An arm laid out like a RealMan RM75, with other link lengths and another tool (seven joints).
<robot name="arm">
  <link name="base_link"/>
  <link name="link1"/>
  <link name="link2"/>
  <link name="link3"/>
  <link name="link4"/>
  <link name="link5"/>
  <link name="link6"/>
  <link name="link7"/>
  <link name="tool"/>
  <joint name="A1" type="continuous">
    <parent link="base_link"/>
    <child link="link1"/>
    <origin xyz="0 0 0.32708"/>
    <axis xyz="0 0 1"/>
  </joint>
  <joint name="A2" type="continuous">
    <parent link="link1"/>
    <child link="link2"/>
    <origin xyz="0 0 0"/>
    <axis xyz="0 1 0"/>
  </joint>
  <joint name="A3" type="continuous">
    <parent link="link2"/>
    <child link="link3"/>
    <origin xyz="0 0 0.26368"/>
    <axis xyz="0 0 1"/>
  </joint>
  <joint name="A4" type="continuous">
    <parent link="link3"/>
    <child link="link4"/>
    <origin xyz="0 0 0"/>
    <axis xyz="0 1 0"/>
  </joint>
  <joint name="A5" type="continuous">
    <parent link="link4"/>
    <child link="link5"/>
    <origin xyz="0 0 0.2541"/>
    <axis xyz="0 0 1"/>
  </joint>
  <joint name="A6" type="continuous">
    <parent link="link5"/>
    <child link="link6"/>
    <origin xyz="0 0 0"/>
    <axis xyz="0 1 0"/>
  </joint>
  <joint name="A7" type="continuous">
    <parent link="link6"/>
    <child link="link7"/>
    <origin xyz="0 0 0.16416"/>
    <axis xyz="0 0 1"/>
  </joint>
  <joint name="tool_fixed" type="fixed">
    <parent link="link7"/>
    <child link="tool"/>
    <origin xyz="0.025 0.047 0.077" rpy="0.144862 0 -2.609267"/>
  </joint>
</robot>
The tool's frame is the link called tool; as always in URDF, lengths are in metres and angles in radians. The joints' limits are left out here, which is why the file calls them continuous.
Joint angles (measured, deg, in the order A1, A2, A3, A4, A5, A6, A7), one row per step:
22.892, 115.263, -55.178, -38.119, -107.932, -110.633, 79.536
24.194, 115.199, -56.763, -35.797, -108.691, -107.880, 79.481
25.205, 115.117, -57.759, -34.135, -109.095, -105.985, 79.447
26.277, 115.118, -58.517, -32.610, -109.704, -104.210, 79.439
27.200, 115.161, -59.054, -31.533, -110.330, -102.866, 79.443
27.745, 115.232, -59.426, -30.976, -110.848, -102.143, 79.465
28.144, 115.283, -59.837, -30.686, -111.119, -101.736, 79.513
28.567, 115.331, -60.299, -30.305, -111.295, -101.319, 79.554
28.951, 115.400, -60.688, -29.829, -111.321, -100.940, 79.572
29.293, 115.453, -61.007, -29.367, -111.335, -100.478, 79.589
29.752, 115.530, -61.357, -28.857, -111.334, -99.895, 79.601
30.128, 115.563, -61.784, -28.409, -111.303, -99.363, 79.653
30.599, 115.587, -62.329, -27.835, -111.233, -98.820, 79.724
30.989, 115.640, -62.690, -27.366, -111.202, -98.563, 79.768
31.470, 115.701, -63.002, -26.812, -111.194, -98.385, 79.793
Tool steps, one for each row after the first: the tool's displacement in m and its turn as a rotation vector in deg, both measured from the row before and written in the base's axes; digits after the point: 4 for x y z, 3 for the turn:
0.0030, 0.0033, -0.0122, -0.972, -1.913, -0.767
0.0018, 0.0028, -0.0079, -0.530, -1.290, -0.463
0.0017, 0.0028, -0.0076, -0.507, -1.331, -0.322
0.0012, 0.0022, -0.0059, -0.422, -1.149, -0.048
0.0008, 0.0006, -0.0036, -0.412, -0.777, 0.095
0.0001, 0.0002, -0.0023, -0.385, -0.512, 0.222
-0.0001, 0.0001, -0.0024, -0.406, -0.447, 0.192
-0.0006, 0.0000, -0.0024, -0.343, -0.234, 0.060
-0.0002, 0.0004, -0.0023, -0.200, -0.266, -0.022
-0.0006, 0.0010, -0.0028, -0.159, -0.312, 0.043
-0.0002, 0.0006, -0.0024, -0.199, -0.357, 0.016
-0.0004, 0.0004, -0.0027, -0.331, -0.378, 0.037
-0.0008, -0.0002, -0.0019, -0.373, -0.159, 0.063
-0.0013, -0.0003, -0.0018, -0.453, -0.090, 0.106

